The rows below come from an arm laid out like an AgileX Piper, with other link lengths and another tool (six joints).
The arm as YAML. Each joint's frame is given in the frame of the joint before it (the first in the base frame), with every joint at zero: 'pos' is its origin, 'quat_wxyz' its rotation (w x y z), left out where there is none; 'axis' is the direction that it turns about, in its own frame. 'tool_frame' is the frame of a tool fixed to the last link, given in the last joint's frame.
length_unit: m
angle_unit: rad
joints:
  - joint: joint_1
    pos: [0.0, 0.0, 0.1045]
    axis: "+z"
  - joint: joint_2
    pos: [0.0, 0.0, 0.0]
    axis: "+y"
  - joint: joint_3
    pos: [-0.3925, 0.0, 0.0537]
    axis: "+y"
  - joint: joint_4
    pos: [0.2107, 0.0, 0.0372]
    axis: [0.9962, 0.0, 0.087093]
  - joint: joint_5
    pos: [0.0, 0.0, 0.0]
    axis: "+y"
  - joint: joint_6
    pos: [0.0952, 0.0, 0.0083]
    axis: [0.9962, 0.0, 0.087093]
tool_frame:
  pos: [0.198, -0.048, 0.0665]
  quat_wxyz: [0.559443, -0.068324, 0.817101, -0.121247]
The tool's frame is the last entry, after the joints.
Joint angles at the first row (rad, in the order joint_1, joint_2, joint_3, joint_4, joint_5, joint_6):
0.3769, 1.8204, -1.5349, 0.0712, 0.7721, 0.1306
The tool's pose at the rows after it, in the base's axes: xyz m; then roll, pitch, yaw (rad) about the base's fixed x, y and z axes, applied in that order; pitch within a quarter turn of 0, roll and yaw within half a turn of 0:
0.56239 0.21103 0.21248 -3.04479 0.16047 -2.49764
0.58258 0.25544 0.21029 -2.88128 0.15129 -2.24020
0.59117 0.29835 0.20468 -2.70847 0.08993 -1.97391
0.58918 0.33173 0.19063 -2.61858 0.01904 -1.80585
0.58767 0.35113 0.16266 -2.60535 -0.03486 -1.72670
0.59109 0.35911 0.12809 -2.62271 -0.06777 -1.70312
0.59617 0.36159 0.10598 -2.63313 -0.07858 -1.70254
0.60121 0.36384 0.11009 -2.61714 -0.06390 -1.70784
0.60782 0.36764 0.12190 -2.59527 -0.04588 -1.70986
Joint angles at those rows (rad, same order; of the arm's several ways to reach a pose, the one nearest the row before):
0.4221, 1.8916, -1.5733, 0.0651, 0.7171, 0.0070
0.4550, 1.9523, -1.6062, 0.0600, 0.6547, -0.2441
0.4831, 2.0001, -1.6128, 0.0593, 0.5824, -0.5266
0.5117, 2.0409, -1.6147, 0.0593, 0.5393, -0.7043
0.5295, 2.0915, -1.6176, 0.0617, 0.5194, -0.7858
0.5355, 2.1499, -1.6176, 0.0607, 0.4958, -0.8079
0.5355, 2.1901, -1.6176, 0.0598, 0.4704, -0.8089
0.5355, 2.1938, -1.6218, 0.0598, 0.4492, -0.8051
0.5355, 2.1938, -1.6477, 0.0598, 0.4468, -0.8042

